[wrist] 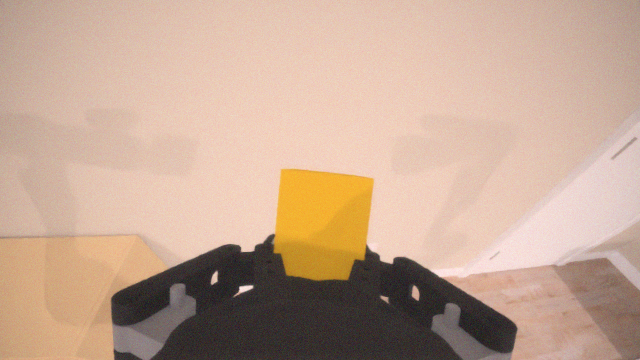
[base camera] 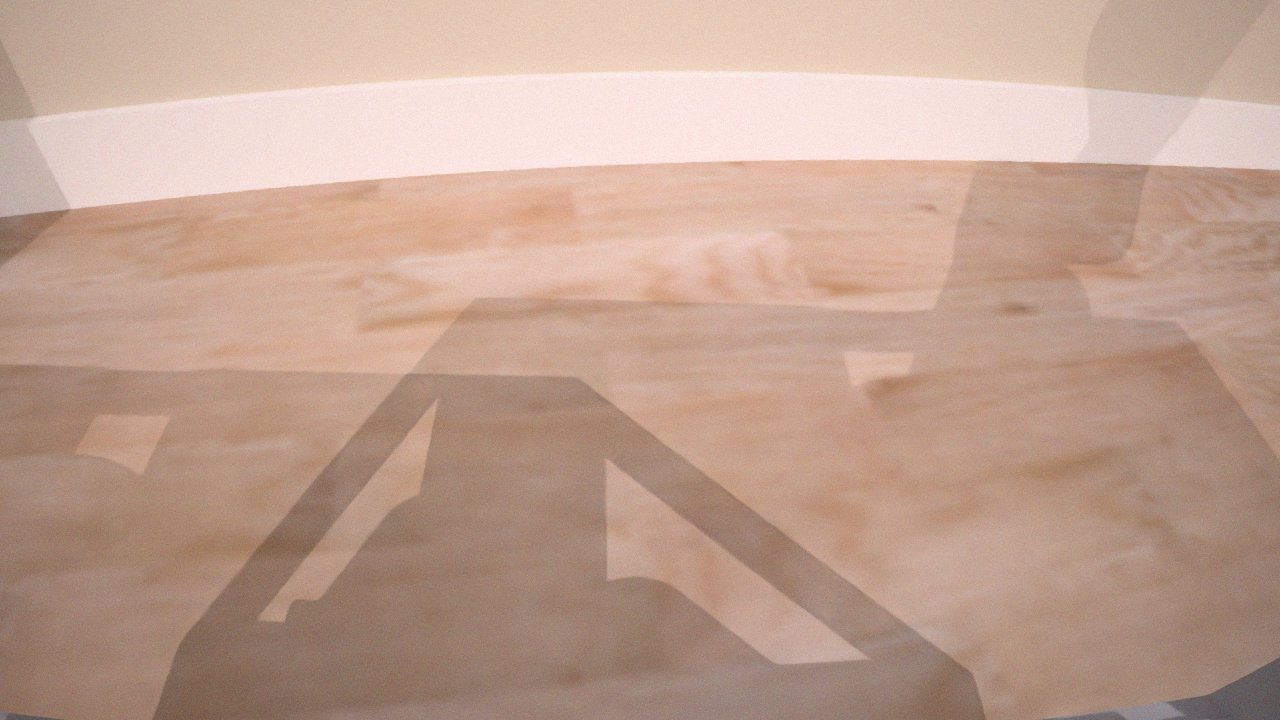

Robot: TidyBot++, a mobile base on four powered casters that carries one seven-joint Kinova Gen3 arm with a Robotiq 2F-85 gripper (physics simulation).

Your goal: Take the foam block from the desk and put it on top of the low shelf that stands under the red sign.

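Places are measured from the arm's base along level axes (x ahead, y down, z left), in metres.
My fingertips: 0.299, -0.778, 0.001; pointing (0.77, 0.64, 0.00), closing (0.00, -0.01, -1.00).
Observation:
Behind a point stands the place of what it marks, as x, y, z.
The yellow foam block [wrist: 324, 215] {0.277, -0.844, 0.000} is between the fingertips of my gripper [wrist: 316, 243] {0.299, -0.778, 0.001} in the wrist view. The gripper is shut on it and holds it up in front of the wall. The top of a low, light wooden shelf [wrist: 60, 280] {0.401, -0.213, 0.792} shows at the lower left of the wrist view, to the left of the gripper. The block is not over the part of the shelf top that shows. The red sign and the desk do not show in either view.
A beige wall [base camera: 572, 35] {0.695, 0.273, 0.029} [wrist: 320, 75] {0.696, -0.778, 0.019} with a white baseboard [base camera: 572, 120] {0.682, 0.348, 0.028} stands close ahead of the base, beyond the wooden floor [base camera: 626, 223] {0.590, 0.397, -0.022} [wrist: 535, 305] {0.654, 0.397, -1.417}. A white door or panel [wrist: 575, 205] {0.852, -0.308, -1.173} shows at the right in the wrist view. Robot shadows fall on floor and wall.

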